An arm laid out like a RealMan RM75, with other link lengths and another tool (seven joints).
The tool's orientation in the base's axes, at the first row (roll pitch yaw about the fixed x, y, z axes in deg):
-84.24, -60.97, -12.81
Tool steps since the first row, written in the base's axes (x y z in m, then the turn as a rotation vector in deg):
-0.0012, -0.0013, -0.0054, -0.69, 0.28, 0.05
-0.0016, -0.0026, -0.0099, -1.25, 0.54, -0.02
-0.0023, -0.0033, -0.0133, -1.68, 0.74, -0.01
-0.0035, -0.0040, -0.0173, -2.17, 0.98, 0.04
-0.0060, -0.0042, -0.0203, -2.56, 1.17, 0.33
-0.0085, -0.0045, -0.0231, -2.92, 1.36, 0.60
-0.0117, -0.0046, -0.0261, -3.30, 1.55, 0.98
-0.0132, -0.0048, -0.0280, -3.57, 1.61, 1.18
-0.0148, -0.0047, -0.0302, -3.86, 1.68, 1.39
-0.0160, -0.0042, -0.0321, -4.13, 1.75, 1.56
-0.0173, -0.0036, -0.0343, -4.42, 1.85, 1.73
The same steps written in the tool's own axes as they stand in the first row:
-0.0051, 0.0017, -0.0017, -0.31, -0.65, 0.19
-0.0091, 0.0036, -0.0033, -0.67, -1.13, 0.36
-0.0124, 0.0047, -0.0042, -0.88, -1.53, 0.50
-0.0164, 0.0057, -0.0053, -1.10, -2.00, 0.68
-0.0201, 0.0050, -0.0060, -1.05, -2.50, 0.83
-0.0237, 0.0042, -0.0067, -1.00, -2.96, 0.98
-0.0279, 0.0029, -0.0074, -0.87, -3.49, 1.14
-0.0302, 0.0025, -0.0079, -0.83, -3.83, 1.17
-0.0329, 0.0021, -0.0081, -0.79, -4.19, 1.21
-0.0352, 0.0020, -0.0079, -0.78, -4.51, 1.25
-0.0378, 0.0018, -0.0076, -0.78, -4.86, 1.32

